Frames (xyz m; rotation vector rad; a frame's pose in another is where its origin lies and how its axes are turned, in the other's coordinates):
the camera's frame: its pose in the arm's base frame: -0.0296 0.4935 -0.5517 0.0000 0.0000 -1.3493
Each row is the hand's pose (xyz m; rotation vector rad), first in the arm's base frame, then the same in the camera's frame.
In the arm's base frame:
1: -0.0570 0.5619 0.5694 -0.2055 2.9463 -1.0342
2: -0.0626 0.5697 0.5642 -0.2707 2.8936 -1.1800
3: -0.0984 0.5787 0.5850 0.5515 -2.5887 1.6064
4: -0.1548 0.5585 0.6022 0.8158 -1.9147 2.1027
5: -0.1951 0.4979 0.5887 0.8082 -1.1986 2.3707
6: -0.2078 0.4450 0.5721 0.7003 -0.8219 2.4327
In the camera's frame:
1: -0.0727 -0.0117 1.1211 -1.7766 1.9290 -0.7064
2: -0.0816 -0.0155 1.1159 -1.7643 1.8271 -0.8011
3: -0.0982 -0.0484 1.1367 -1.7497 1.4330 -1.1095
4: -0.0909 -0.1079 1.1539 -1.5824 0.8509 -1.5640
5: -0.0407 -0.1605 1.1404 -1.2463 0.3895 -1.9612
6: 0.0082 -0.1845 1.1238 -0.9933 0.1915 -2.1609

